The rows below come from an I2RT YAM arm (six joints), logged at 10 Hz.
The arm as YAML. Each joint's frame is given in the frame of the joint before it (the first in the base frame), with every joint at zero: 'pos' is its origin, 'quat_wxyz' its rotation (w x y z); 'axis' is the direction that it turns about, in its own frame. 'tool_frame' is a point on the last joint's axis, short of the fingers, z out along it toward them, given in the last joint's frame.
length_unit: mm
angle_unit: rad
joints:
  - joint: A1
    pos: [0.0, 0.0, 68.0]
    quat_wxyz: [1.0, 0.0, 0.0, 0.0]
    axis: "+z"
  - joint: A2
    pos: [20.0, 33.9, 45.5]
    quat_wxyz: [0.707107, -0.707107, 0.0, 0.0]
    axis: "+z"
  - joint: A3
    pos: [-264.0, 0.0, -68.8]
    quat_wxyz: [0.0, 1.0, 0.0, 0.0]
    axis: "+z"
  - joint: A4
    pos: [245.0, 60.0, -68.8]
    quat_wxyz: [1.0, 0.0, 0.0, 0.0]
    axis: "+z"
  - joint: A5
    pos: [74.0, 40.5, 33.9]
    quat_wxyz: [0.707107, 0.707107, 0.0, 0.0]
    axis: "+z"
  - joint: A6
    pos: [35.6, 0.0, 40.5]
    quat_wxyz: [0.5, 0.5, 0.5, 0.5]
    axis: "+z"
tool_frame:
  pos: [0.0, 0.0, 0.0]
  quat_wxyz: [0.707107, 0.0, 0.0, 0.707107]
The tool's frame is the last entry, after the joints.
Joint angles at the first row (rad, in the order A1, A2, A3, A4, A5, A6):
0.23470 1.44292 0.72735 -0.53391 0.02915 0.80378
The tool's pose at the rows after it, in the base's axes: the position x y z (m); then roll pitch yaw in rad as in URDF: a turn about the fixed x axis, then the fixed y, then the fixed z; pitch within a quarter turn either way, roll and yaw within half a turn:
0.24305, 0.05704, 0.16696, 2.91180, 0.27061, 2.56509
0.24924, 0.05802, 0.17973, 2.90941, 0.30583, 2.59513
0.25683, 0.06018, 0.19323, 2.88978, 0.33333, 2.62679
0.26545, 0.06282, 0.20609, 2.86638, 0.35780, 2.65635
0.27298, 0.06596, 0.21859, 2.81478, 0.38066, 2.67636
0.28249, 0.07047, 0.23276, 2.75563, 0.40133, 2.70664
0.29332, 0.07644, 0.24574, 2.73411, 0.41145, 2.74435
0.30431, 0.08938, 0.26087, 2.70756, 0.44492, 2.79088
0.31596, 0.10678, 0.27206, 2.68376, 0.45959, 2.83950
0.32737, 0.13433, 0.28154, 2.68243, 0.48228, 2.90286
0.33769, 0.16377, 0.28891, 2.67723, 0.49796, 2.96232
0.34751, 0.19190, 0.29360, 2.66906, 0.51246, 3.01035
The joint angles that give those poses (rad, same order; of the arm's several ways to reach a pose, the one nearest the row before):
0.23508 1.42844 0.75893 -0.54951 0.03203 0.77447
0.23468 1.42205 0.80393 -0.57321 0.04292 0.73696
0.23468 1.42201 0.85486 -0.59003 0.03349 0.69988
0.23472 1.43031 0.90893 -0.60199 0.01791 0.66581
0.23469 1.43275 0.95233 -0.59426 -0.01889 0.64120
0.23593 1.44507 1.00927 -0.58958 -0.06993 0.61099
0.24339 1.47721 1.08552 -0.61597 -0.09841 0.58295
0.27296 1.51136 1.16787 -0.62540 -0.11356 0.55929
0.31180 1.56273 1.25593 -0.63913 -0.13247 0.54784
0.37715 1.63195 1.36011 -0.65565 -0.12189 0.54172
0.44050 1.70806 1.46942 -0.67365 -0.11677 0.53962
0.49438 1.78661 1.57677 -0.68653 -0.11351 0.53947

